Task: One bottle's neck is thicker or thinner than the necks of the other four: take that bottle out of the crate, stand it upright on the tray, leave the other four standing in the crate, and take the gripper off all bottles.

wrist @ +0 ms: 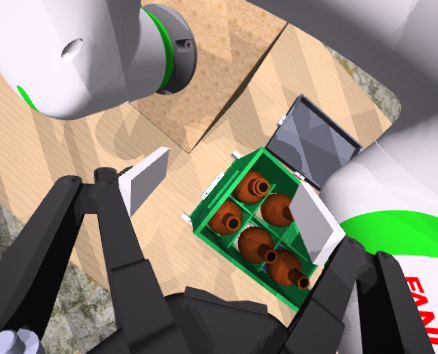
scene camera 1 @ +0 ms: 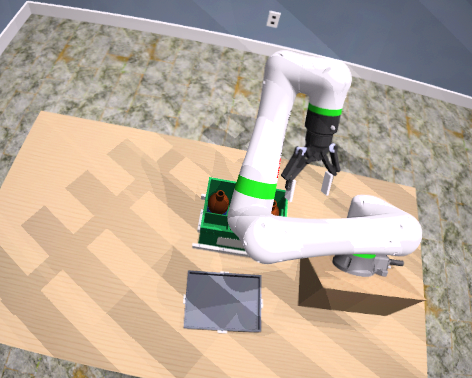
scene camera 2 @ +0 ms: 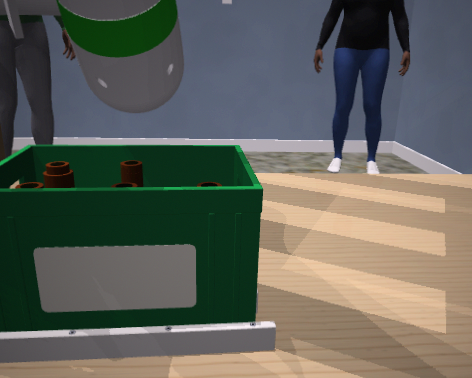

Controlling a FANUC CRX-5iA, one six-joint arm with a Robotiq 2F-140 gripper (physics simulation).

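Places are measured from the arm's base along level axes (x ahead, y left, z up), in centimetres.
Pixels of known places: gripper, fingertip midpoint: [wrist: 231,178] [scene camera 1: 306,196]; arm's base, origin of the base link: [wrist: 162,53] [scene camera 1: 353,266].
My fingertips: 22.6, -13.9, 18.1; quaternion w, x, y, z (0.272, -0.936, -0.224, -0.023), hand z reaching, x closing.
Observation:
Ahead of a thing's pixels: the offset from my fingertips to its top centre, as dx, dy, dz. "*": to the spot under its first point.
The green crate @(+16.6, +0.8, -12.4) [scene camera 1: 212,237] [scene camera 2: 227,260] [wrist: 245,270] holds five brown bottles, all upright. In the wrist view the bottle @(+8.0, +5.2, -13.6) [wrist: 247,191] in the corner cell near the tray and the robot base has a thicker, stepped neck; it also shows at the back left in scene camera 2 [scene camera 2: 58,179]. The other bottles @(+7.6, -3.2, -13.6) [wrist: 225,216] @(+16.6, +5.4, -13.6) [wrist: 274,209] @(+17.0, -3.7, -13.6) [wrist: 255,244] @(+25.6, -3.8, -13.6) [wrist: 283,266] have plain, thinner necks. The arm hides part of the crate in scene camera 1. The dark grey tray @(* +20.0, +30.1, -29.4) [scene camera 1: 220,306] [wrist: 316,137] is bare. My gripper [scene camera 1: 309,188] [wrist: 231,178] is open and empty, high up beside the crate, on the robot base side.
The wooden pedestal [scene camera 1: 345,300] [wrist: 220,75] carries the robot base. White rails [scene camera 1: 215,247] [scene camera 2: 150,340] lie along the crate's sides. The arm's elbow [scene camera 1: 265,240] hangs over the crate in scene camera 1. Two human figures [scene camera 2: 362,30] [scene camera 2: 25,65] stand behind the table.

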